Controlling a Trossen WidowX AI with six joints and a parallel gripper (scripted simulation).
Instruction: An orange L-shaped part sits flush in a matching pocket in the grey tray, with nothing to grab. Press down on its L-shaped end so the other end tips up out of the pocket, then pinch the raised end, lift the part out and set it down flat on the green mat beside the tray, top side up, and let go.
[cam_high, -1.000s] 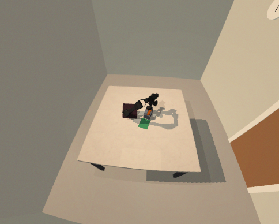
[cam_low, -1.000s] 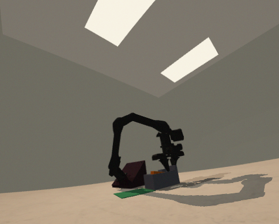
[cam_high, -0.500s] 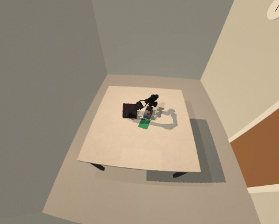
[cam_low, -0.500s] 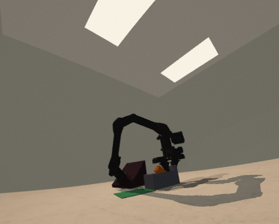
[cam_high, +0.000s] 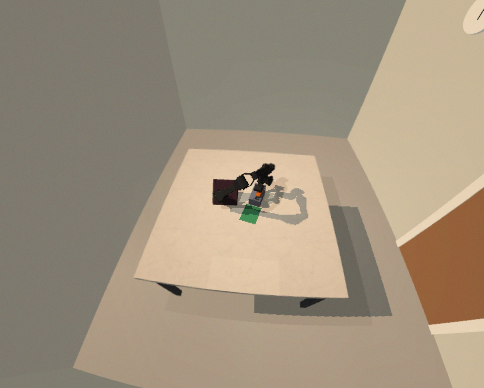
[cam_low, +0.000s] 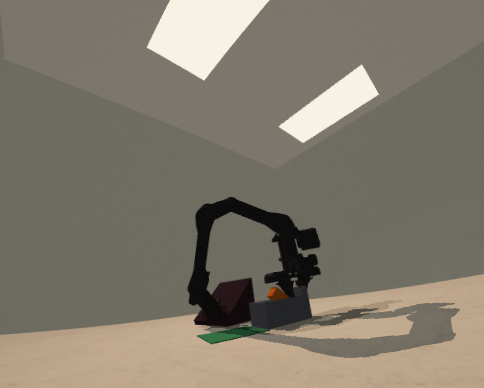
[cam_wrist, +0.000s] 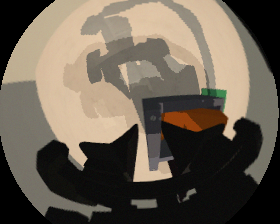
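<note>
My gripper tip is now 2 cm past the orange L-shaped part and 4 cm to the left of it. Round my gripper tip: green mat 7 cm behind, 21 cm to the right, 5 cm below.
</note>
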